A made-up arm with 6 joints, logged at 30 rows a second.
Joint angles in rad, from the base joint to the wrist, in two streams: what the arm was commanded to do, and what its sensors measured. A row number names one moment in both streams.
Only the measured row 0 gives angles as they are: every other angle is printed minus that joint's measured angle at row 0.
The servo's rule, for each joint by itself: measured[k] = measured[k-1] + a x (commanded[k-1-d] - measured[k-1]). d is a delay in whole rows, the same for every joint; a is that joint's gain. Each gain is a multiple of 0.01, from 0.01 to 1. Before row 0 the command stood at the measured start. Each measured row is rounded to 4 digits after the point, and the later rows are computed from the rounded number. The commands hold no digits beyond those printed.
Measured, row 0: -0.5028, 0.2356, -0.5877, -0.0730, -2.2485, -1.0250
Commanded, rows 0 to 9: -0.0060, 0.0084, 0.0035, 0.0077, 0.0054, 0.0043; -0.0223, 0.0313, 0.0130, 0.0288, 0.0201, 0.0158; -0.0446, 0.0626, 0.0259, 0.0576, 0.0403, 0.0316; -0.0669, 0.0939, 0.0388, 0.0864, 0.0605, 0.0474; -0.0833, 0.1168, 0.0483, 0.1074, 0.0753, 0.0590; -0.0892, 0.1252, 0.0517, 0.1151, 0.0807, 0.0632; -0.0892, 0.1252, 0.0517, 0.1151, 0.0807, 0.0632; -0.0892, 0.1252, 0.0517, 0.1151, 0.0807, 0.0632; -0.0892, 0.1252, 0.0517, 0.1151, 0.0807, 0.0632; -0.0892, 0.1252, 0.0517, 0.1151, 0.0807, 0.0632
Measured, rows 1 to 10: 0.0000, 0.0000, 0.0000, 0.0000, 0.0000, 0.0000; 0.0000, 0.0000, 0.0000, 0.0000, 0.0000, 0.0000; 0.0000, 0.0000, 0.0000, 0.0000, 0.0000, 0.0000; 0.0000, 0.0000, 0.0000, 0.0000, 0.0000, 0.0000; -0.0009, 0.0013, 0.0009, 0.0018, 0.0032, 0.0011; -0.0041, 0.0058, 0.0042, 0.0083, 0.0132, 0.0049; -0.0102, 0.0143, 0.0101, 0.0201, 0.0292, 0.0118; -0.0187, 0.0262, 0.0178, 0.0360, 0.0477, 0.0211; -0.0284, 0.0398, 0.0260, 0.0531, 0.0640, 0.0310; -0.0375, 0.0526, 0.0329, 0.0680, 0.0739, 0.0394
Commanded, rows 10 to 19: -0.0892, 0.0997, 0.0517, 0.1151, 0.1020, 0.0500; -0.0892, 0.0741, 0.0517, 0.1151, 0.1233, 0.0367; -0.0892, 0.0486, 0.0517, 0.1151, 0.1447, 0.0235; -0.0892, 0.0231, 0.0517, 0.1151, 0.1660, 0.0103; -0.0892, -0.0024, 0.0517, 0.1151, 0.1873, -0.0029; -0.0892, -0.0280, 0.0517, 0.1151, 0.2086, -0.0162; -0.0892, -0.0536, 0.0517, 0.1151, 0.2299, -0.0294; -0.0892, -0.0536, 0.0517, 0.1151, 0.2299, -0.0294; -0.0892, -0.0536, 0.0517, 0.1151, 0.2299, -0.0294; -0.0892, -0.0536, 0.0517, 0.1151, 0.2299, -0.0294
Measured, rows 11 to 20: -0.0453, 0.0635, 0.0380, 0.0793, 0.0779, 0.0456; -0.0519, 0.0728, 0.0417, 0.0879, 0.0796, 0.0502; -0.0575, 0.0807, 0.0444, 0.0944, 0.0802, 0.0536; -0.0623, 0.0874, 0.0464, 0.0994, 0.0805, 0.0561; -0.0663, 0.0892, 0.0478, 0.1032, 0.0932, 0.0545; -0.0697, 0.0869, 0.0489, 0.1061, 0.1110, 0.0499; -0.0726, 0.0812, 0.0497, 0.1083, 0.1309, 0.0430; -0.0751, 0.0725, 0.0502, 0.1099, 0.1516, 0.0345; -0.0772, 0.0613, 0.0506, 0.1111, 0.1727, 0.0248; -0.0790, 0.0479, 0.0509, 0.1121, 0.1939, 0.0141
